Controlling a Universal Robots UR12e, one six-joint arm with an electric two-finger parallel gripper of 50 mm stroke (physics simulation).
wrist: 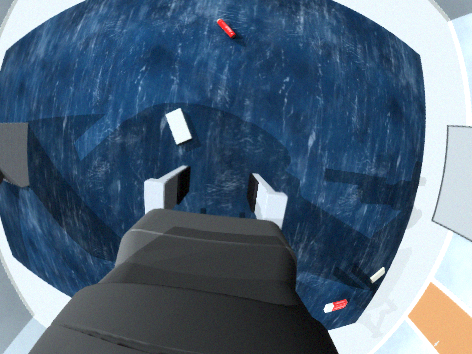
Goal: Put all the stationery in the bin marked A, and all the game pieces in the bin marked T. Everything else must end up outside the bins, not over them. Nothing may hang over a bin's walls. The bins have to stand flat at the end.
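Places are measured from the arm's base along level axes (x ahead, y left, z up), in millimetres.
Where they show: gripper, between the fingertips: (218, 181).
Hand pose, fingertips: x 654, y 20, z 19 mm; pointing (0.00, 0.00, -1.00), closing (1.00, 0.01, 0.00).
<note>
After its pixels a point has its place.
My gripper (218, 181) {x 654, y 20, z 19 mm} is open, with nothing between its fingers, and hangs above the dark blue table top. A plain white rectangular block (178, 126) {x 581, y 70, z -106 mm} lies ahead of the fingers, a little to the left. A small red cylinder (226, 28) {x 632, y 245, z -103 mm} with pale lettering lies farther off, near the top of the view. A red and white eraser (335, 305) {x 984, y -306, z -100 mm} lies at the lower right. A small pale block (377, 274) {x 1101, y -221, z -105 mm} lies just beyond it, near the table's right edge. The bins marked A and T do not show in this view. The arm's dark body hides the lower middle.
The blue table top (325, 100) {x 814, y 151, z -113 mm} has curved-looking edges here, with pale floor around it. A dark grey box-like part (14, 152) {x 128, y 8, z -69 mm} juts in at the left edge. A light grey panel (457, 180) stands at the right edge, and an orange patch (445, 320) is at the lower right.
</note>
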